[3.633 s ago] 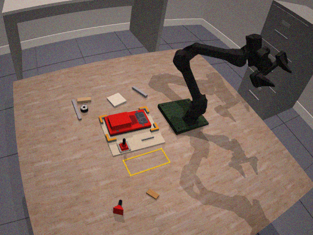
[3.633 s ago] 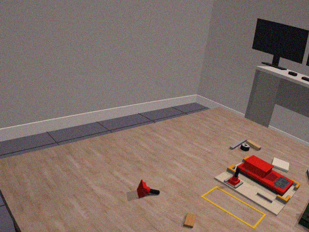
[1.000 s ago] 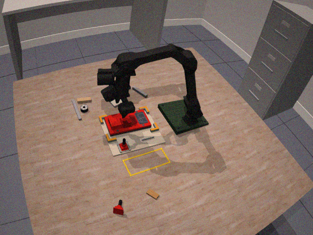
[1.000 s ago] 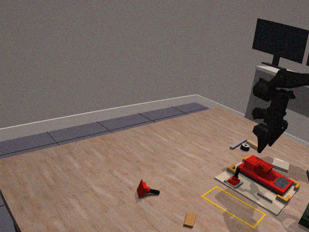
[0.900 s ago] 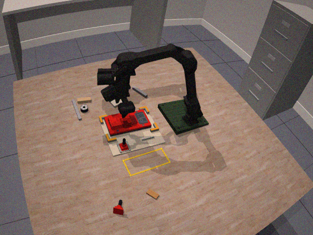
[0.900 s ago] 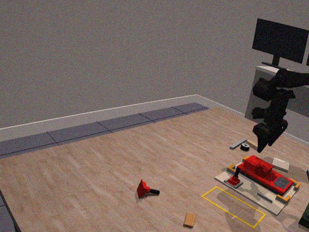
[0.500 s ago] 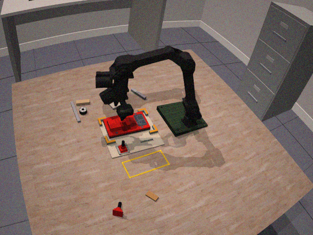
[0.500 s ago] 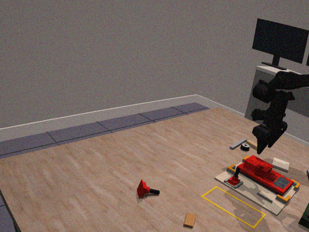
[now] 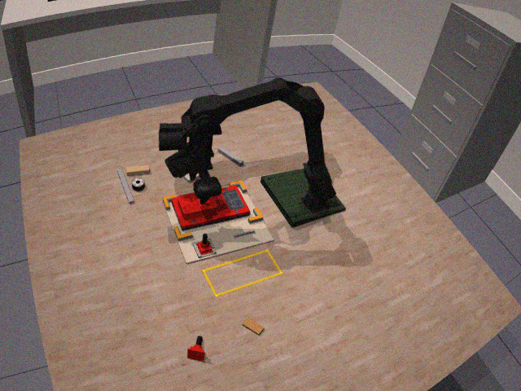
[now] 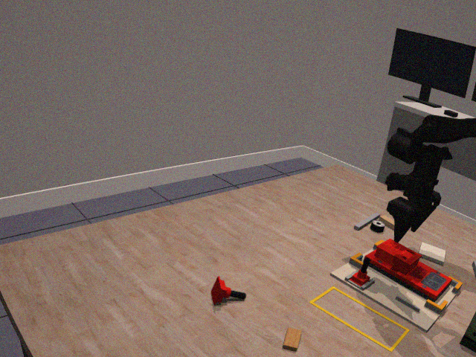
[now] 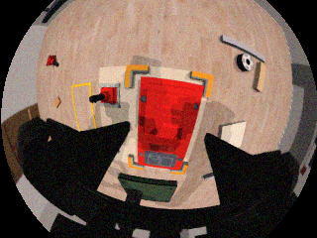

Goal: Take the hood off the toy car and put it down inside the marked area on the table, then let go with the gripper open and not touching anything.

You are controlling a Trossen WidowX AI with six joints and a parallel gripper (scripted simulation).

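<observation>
The hood is 50 mm below my gripper tip. The rest, counted from my gripper tip: wheel: 110 mm ahead, 170 mm to the right, 80 mm below; white tile: 70 mm behind, 160 mm to the right, 80 mm below.
</observation>
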